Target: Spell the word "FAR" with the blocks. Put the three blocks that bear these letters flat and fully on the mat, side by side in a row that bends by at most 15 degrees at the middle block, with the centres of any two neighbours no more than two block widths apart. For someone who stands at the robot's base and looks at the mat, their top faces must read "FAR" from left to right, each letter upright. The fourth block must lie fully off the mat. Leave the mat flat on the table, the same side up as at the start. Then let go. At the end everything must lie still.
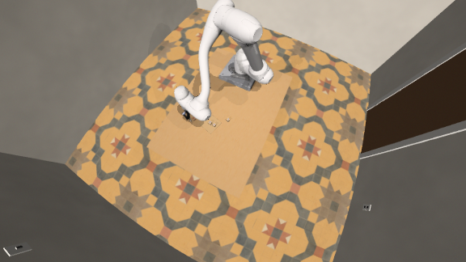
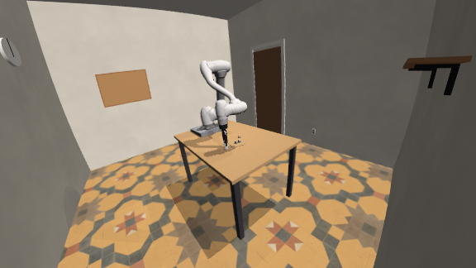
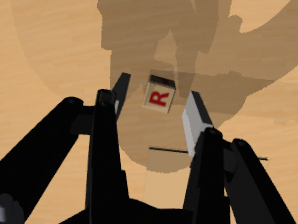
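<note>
My gripper is now 4 cm above the R block. Also, from my hand: tan mat 15 cm to the left, 5 cm below.
</note>
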